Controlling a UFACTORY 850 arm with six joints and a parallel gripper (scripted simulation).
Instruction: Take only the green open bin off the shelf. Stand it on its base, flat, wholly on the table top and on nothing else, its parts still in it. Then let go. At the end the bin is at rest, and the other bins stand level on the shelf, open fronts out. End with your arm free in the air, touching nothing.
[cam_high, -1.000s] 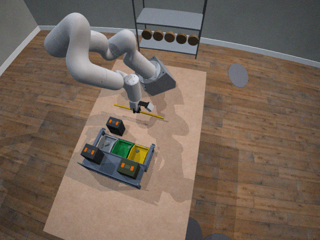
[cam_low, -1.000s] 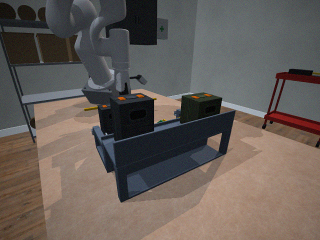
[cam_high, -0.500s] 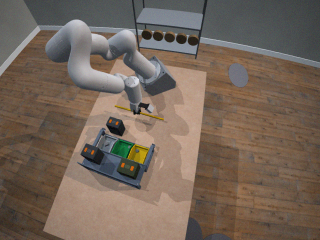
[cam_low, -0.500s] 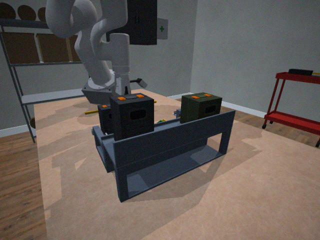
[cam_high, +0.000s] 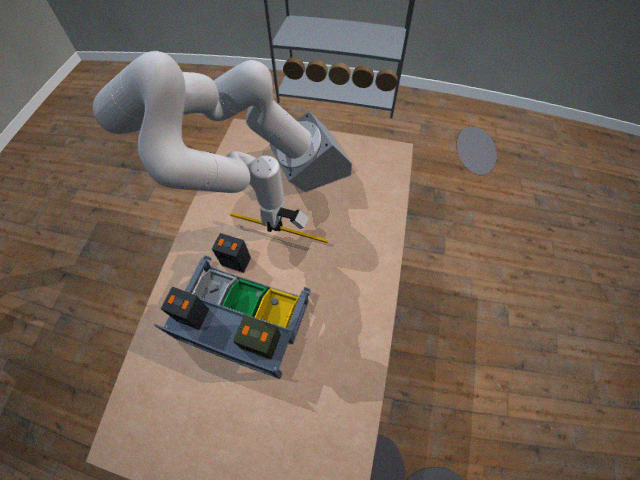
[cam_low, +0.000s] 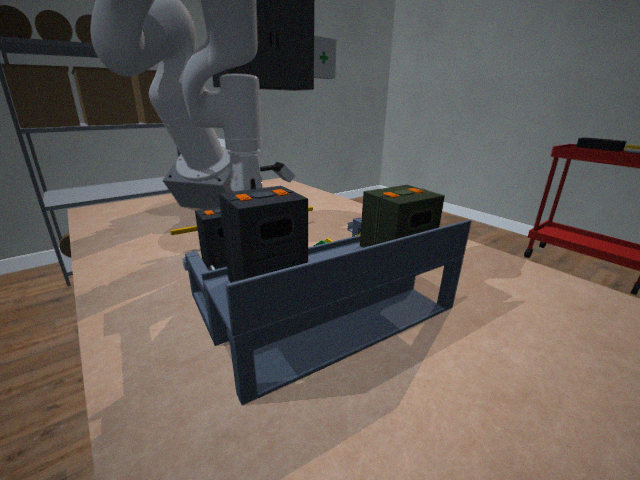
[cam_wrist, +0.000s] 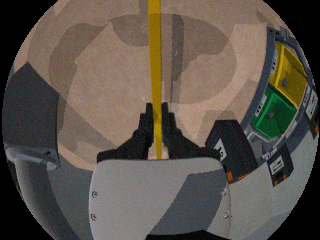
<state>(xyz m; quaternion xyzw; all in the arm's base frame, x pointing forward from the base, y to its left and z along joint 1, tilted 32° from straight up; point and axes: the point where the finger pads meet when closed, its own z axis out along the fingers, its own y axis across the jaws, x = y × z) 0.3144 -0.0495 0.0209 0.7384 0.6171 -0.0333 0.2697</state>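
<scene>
Right now the green bin is 30 cm ahead of my hand, 8 cm to the right of it and 2 cm below it. Also, from my hand: yellow bin 32 cm ahead, 3 cm to the left, 2 cm below; thin yellow bar 2 cm below.
</scene>
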